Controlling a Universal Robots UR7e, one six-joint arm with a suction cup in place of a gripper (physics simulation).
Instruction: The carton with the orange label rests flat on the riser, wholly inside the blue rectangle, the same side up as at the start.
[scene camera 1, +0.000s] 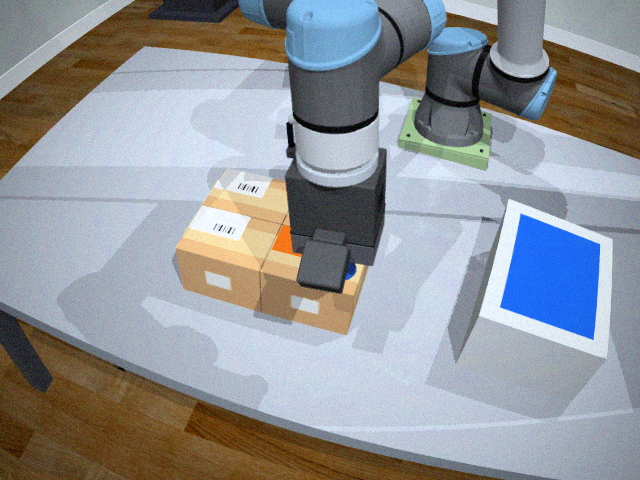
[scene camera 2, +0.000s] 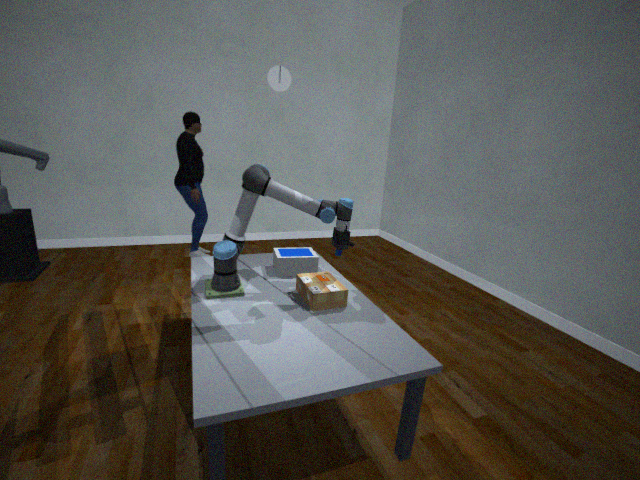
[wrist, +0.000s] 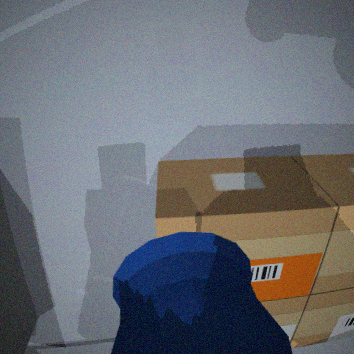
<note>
My suction cup (wrist: 186, 285) holds nothing. The table carries a white riser (scene camera 2: 287, 262).
</note>
